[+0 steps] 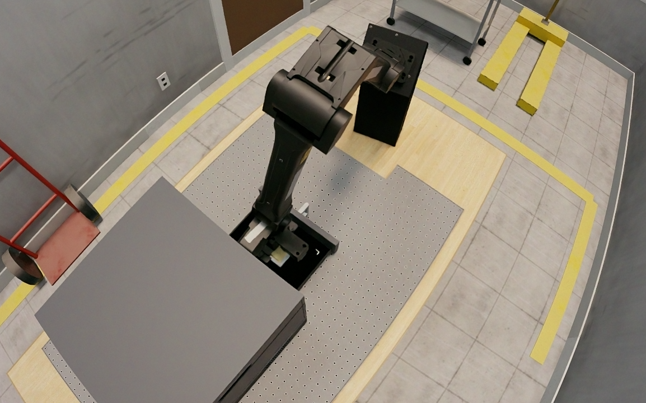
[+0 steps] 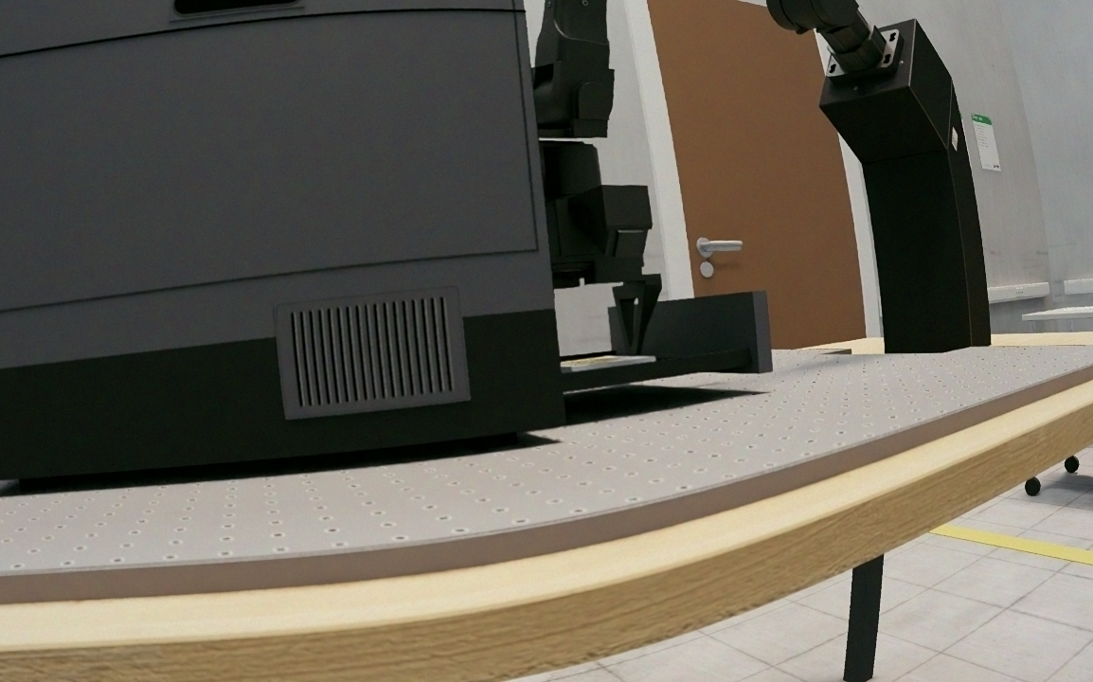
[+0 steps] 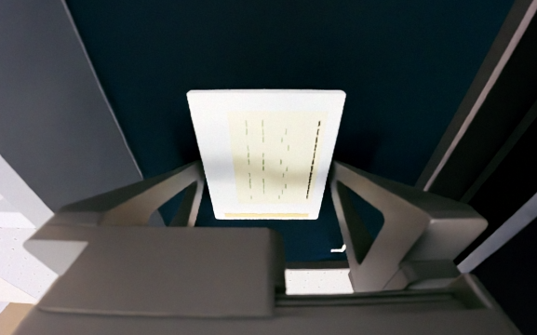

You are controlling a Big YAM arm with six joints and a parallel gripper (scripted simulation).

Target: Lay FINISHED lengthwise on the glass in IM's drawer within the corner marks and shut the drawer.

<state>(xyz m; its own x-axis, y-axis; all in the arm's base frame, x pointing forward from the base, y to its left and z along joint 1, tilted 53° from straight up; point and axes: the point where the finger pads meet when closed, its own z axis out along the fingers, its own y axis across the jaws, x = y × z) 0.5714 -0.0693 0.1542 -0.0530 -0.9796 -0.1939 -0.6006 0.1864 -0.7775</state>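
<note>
The finished cassette lies 1 cm to the right of my hand. The rest, counted from my hand: drawer: 2 cm ahead, 1 cm above.
</note>
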